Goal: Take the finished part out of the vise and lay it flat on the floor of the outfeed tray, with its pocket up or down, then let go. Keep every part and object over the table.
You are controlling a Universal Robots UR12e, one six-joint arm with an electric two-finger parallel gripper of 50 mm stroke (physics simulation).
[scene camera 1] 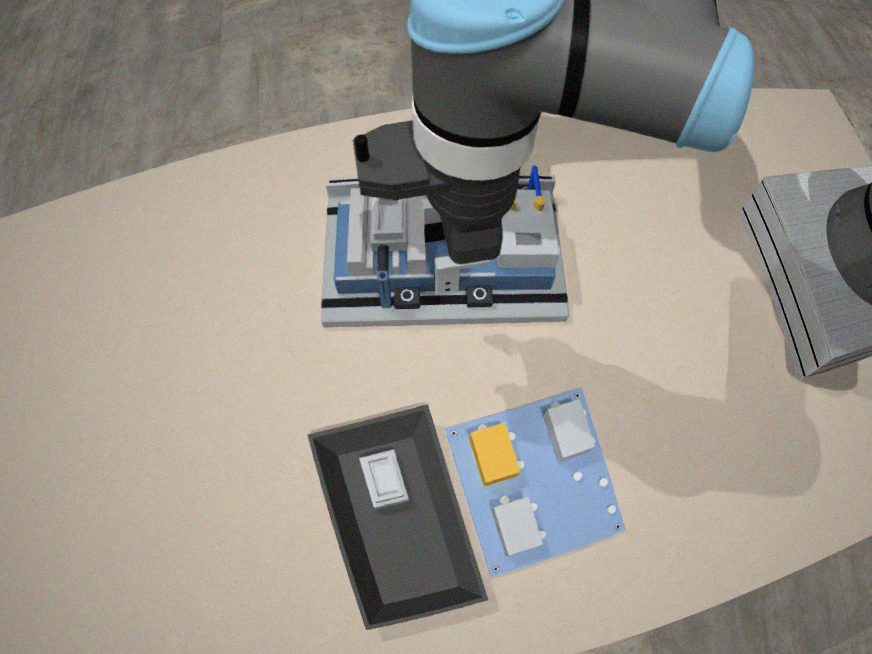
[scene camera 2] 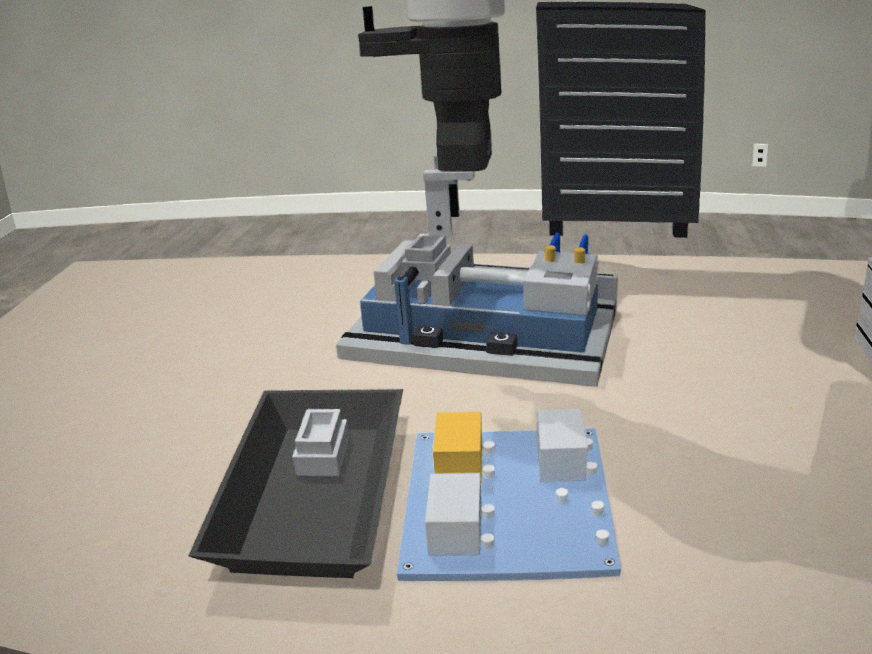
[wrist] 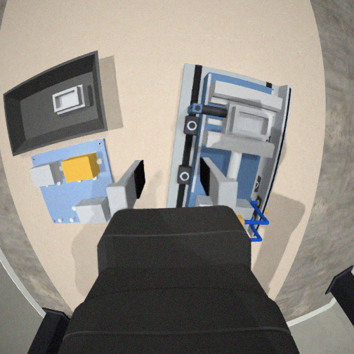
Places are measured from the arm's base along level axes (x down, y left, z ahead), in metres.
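Pixels of known places: gripper, fingertip midpoint: (scene camera 1: pixel 440 263) (scene camera 2: pixel 444 225).
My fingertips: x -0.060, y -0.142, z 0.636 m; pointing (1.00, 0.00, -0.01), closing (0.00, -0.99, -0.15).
For each thing: its top centre in the pictures, then the offset to it from my fingertips. "*": a spot on its surface instead.
- finished part, middle of its top: (scene camera 1: pixel 388 213) (scene camera 2: pixel 426 242) dx +0.056, dy -0.106, dz +0.023 m
- vise, middle of its top: (scene camera 1: pixel 444 215) (scene camera 2: pixel 480 256) dx +0.072, dy -0.091, dz -0.038 m
- similar light part, middle of its top: (scene camera 2: pixel 318 424) (scene camera 1: pixel 382 476) dx +0.124, dy +0.159, dz +0.122 m
- blue plate, middle of its top: (scene camera 2: pixel 507 494) (scene camera 1: pixel 538 482) dx +0.163, dy +0.222, dz -0.042 m
- yellow block, middle of its top: (scene camera 2: pixel 457 430) (scene camera 1: pixel 495 452) dx +0.127, dy +0.174, dz -0.002 m
- blue post, surface spot: (scene camera 2: pixel 403 313) (scene camera 1: pixel 386 294) * dx +0.112, dy -0.036, dz +0.051 m
The finished part (scene camera 1: pixel 389 219) (scene camera 2: pixel 427 247) (wrist: pixel 250 122), light grey, sits between the two jaws of the vise (scene camera 1: pixel 517 281) (scene camera 2: pixel 486 336) (wrist: pixel 240 143), its rectangular pocket facing up. My gripper (scene camera 1: pixel 442 257) (scene camera 2: pixel 445 219) (wrist: pixel 171 170) is open and empty. It hangs above the vise, to the right of the part in both scene views. One finger is partly hidden behind the other there. The outfeed tray (scene camera 1: pixel 408 556) (scene camera 2: pixel 302 520) (wrist: pixel 35 122), dark grey, stands in front of the vise. A similar light part (scene camera 1: pixel 383 478) (scene camera 2: pixel 320 450) (wrist: pixel 70 100) lies in it, pocket up.
A blue plate (scene camera 1: pixel 563 506) (scene camera 2: pixel 528 524) (wrist: pixel 60 200) beside the tray holds a yellow block (scene camera 1: pixel 495 454) (scene camera 2: pixel 457 443) (wrist: pixel 80 168), two grey blocks and white pins. A blue post (scene camera 1: pixel 383 287) (scene camera 2: pixel 403 313) stands at the vise's front. Blue handles (scene camera 1: pixel 536 181) (wrist: pixel 255 221) rise at its right end.
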